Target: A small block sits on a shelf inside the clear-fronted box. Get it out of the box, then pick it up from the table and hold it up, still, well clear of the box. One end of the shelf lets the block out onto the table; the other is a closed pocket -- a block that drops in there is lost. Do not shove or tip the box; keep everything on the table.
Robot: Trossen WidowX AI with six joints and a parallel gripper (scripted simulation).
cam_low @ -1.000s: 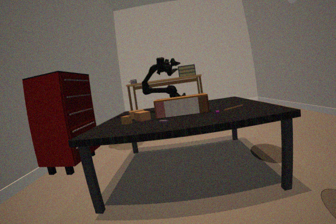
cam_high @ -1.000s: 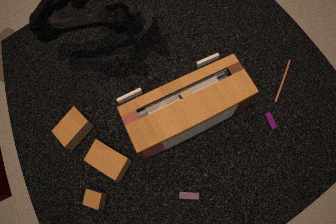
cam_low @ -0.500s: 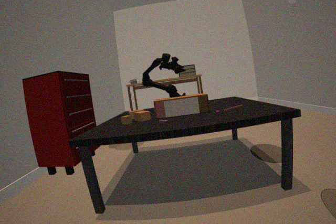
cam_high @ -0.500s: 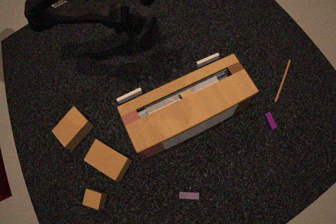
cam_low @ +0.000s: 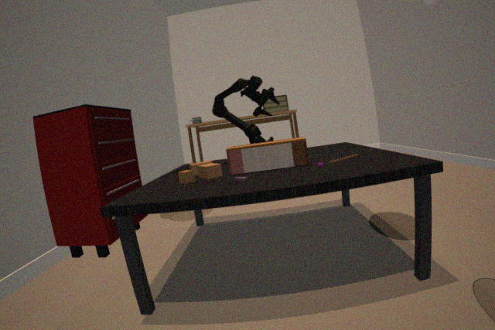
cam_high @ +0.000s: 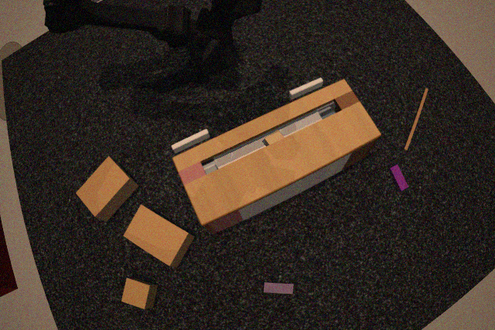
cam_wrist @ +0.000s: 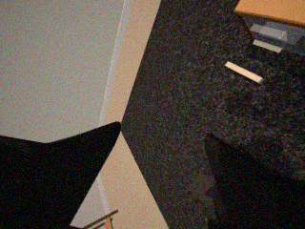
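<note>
Right now my gripper tip is 23 cm above the box, 18 cm short of it and 10 cm to the left of it. Round my gripper tip: tan block 21 cm below, 19 cm ahead, 10 cm to the right; then thin orange stick 31 cm ahead, 29 cm below, 26 cm to the left.
</note>
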